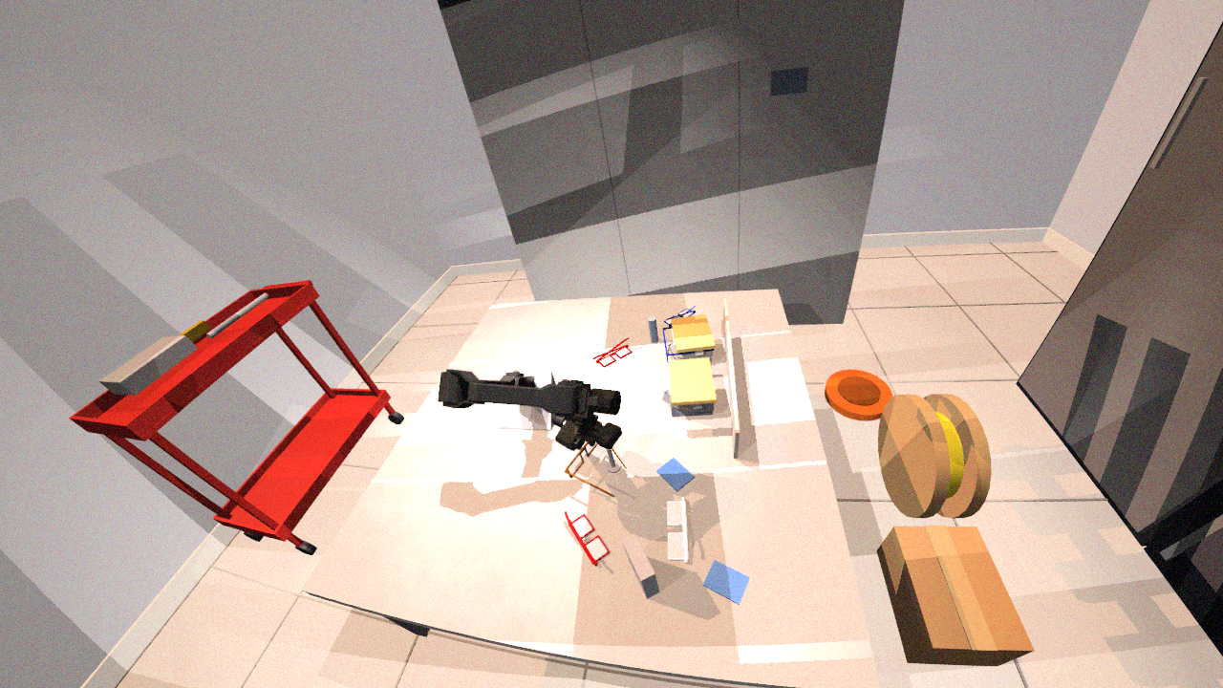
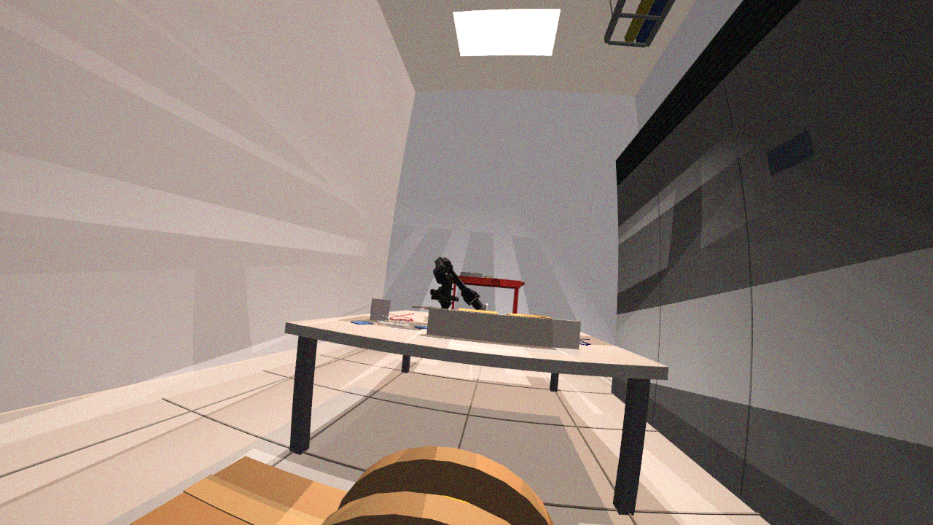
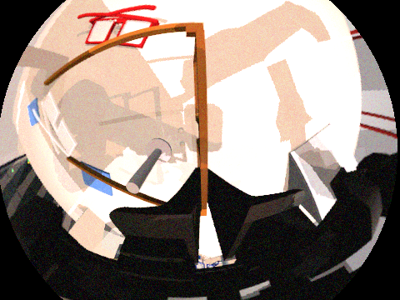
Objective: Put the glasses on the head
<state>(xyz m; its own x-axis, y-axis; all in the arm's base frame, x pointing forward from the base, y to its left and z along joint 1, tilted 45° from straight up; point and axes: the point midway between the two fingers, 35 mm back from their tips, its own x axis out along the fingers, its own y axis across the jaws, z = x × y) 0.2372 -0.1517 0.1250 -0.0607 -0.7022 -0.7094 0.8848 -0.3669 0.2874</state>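
Right now my gripper tip is 5 cm short of the small post, 4 cm above it and 3 cm to the left of it. The rest, counted from my gripper tip: thin upright board 39 cm ahead, 29 cm to the left, 1 cm below; then grey display head 24 cm ahead, 19 cm to the left; then grey block 31 cm to the right, 15 cm ahead.
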